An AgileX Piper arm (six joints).
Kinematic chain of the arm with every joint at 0, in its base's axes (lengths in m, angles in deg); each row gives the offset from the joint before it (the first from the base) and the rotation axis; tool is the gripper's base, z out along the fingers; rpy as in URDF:
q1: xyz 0 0 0.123 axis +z
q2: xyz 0 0 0 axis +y
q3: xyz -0.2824 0 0.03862 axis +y
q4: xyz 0.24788 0 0.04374 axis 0.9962 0 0.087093
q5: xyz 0 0 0 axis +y
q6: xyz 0.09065 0 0.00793 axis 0.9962 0 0.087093
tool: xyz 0 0 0 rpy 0 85 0
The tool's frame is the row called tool.
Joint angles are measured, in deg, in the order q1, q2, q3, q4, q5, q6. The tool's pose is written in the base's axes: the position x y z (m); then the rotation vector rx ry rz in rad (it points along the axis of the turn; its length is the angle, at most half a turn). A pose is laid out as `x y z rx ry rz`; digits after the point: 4 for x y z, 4 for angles.
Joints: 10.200, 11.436, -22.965, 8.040, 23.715, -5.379
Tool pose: 0.0534 0.0148 0.2982 -0.1636 1.6887 0.2069
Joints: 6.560, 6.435, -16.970, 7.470, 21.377, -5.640
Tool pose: 0.0490 0.0100 0.2724 -0.1122 1.6680 0.1435
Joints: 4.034, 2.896, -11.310, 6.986, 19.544, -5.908
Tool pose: 0.0488 0.0072 0.2459 -0.0798 1.6744 0.0961
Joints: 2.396, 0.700, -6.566, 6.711, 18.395, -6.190
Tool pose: 0.0502 0.0055 0.2222 -0.0604 1.6994 0.0649
